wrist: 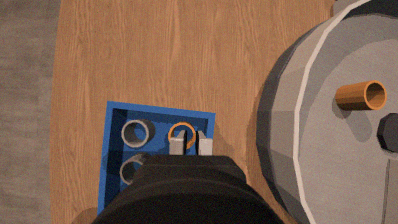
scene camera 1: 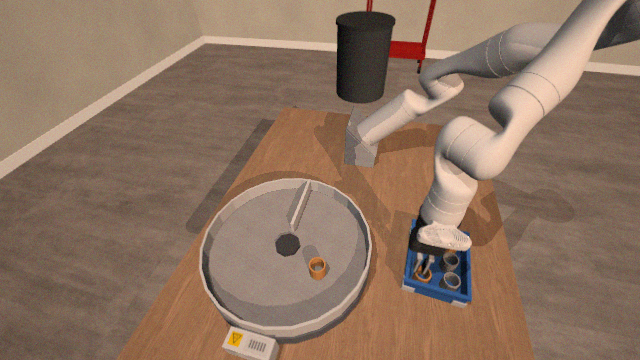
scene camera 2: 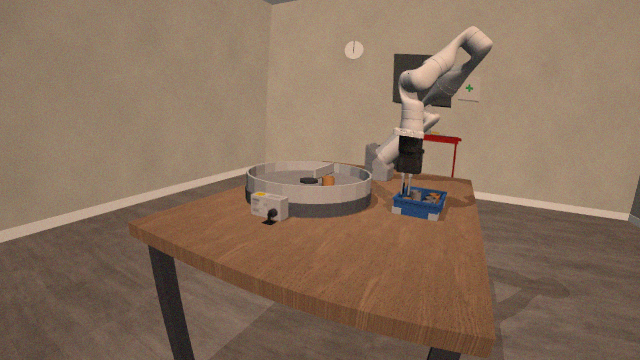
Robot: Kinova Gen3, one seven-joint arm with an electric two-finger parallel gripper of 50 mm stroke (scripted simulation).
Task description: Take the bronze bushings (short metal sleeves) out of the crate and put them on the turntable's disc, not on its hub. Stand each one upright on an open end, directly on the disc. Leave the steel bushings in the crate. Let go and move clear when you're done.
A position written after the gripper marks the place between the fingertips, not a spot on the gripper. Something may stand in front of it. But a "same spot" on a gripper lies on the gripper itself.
The gripper shows in the wrist view, in scene camera 1 [418, 268] and in scene camera 2. The same spot on a blue crate: [scene camera 1: 459, 298] is [wrist: 124, 103]. One and the same spot on the gripper: [scene camera 2: 410, 148] is [wrist: 172, 180].
